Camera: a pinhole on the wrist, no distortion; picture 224 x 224 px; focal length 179.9 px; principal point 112.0 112.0 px. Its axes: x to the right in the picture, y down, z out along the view. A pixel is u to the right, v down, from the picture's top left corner.
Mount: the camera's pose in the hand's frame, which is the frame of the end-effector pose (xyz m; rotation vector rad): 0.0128 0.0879 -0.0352 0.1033 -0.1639 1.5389
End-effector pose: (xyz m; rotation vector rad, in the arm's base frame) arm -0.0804 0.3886 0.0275 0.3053 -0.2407 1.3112
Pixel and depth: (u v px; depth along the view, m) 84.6 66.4 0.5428
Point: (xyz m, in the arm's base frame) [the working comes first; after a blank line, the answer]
In the camera's frame: -0.0827 -0.1376 0.5428

0.0363 0.3095 0.5218
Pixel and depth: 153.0 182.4 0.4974
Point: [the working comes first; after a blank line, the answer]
In the camera's frame: 0.1134 0.1946 0.4974

-0.2470 0.0703 0.4061
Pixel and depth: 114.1 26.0 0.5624
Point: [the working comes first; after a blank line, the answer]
In the camera's frame: 0.0066 -0.2689 0.5624

-0.0099 0.4341 0.6108
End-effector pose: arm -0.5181 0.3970 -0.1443 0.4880 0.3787 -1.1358
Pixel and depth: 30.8 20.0 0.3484
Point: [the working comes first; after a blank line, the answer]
In the camera's frame: -0.1573 -0.1782 0.3484

-0.5627 0.0626 -0.0178
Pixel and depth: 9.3 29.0 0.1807
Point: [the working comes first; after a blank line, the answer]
In the camera's frame: -0.1032 -0.0834 0.1807

-0.5236 0.2449 -0.0906
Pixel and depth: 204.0 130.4 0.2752
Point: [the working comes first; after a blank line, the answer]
In the camera's frame: 0.1407 0.0281 0.2752

-0.3490 0.3333 0.1156
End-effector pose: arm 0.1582 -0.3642 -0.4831 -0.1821 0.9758 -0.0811
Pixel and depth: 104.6 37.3 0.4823
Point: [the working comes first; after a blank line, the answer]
In the camera's frame: -0.0198 -0.2003 0.4823

0.6339 -0.3603 -0.3940
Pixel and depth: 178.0 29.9 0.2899
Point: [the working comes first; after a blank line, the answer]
In the camera's frame: 0.1064 -0.1323 0.2899

0.4587 -0.2156 -0.4709
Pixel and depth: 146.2 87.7 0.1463
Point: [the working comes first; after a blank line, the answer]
In the camera's frame: 0.0278 -0.0198 0.1463

0.2670 -0.2666 -0.4599
